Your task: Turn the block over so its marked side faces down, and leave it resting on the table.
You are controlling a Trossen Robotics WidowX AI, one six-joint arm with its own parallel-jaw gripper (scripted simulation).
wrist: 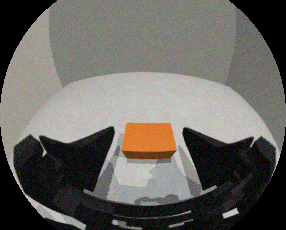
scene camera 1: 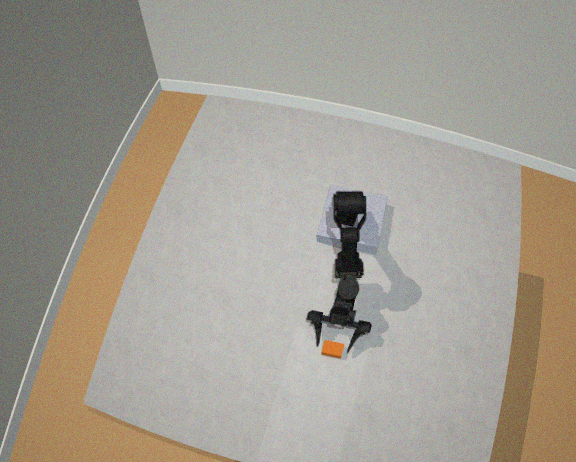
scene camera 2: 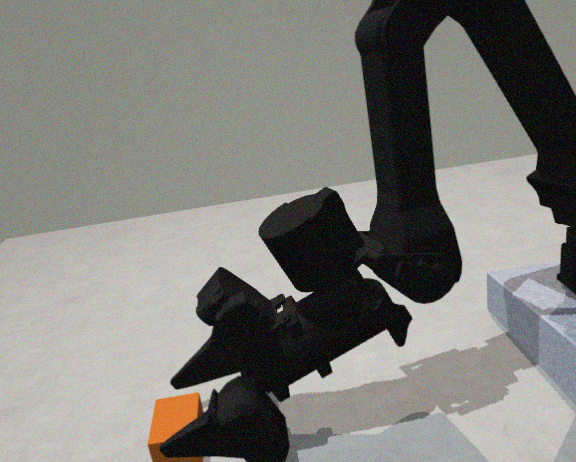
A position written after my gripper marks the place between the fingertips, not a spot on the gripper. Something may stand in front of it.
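My gripper [scene camera 2: 167,416] is open and holds nothing. I can find the same gripper in the wrist view [wrist: 149,130], and scene camera 1 [scene camera 1: 332,349] has my gripper in its picture too. There is also an orange block [wrist: 142,140] here.
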